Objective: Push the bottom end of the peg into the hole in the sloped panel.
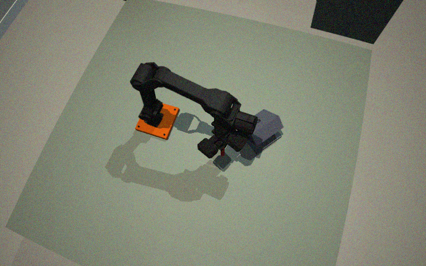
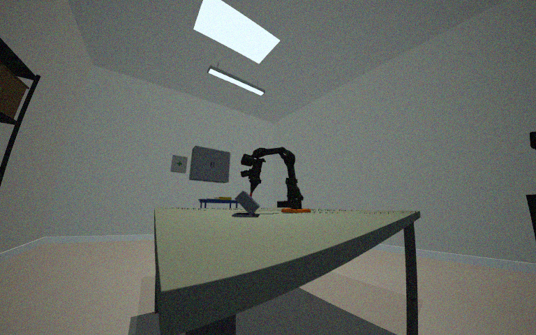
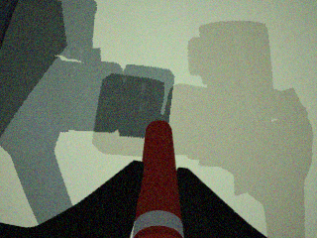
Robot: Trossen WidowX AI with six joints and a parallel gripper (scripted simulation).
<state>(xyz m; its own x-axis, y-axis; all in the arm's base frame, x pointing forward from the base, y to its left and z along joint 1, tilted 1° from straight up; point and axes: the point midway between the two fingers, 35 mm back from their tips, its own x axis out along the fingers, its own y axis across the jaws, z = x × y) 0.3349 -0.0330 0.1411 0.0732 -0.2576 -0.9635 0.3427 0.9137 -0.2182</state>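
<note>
My gripper tip is now 160 mm to the right of the grey sloped panel, 90 mm short of it and 60 mm above it. The rest, counted from my gripper tip: red peg 20 mm above.
</note>
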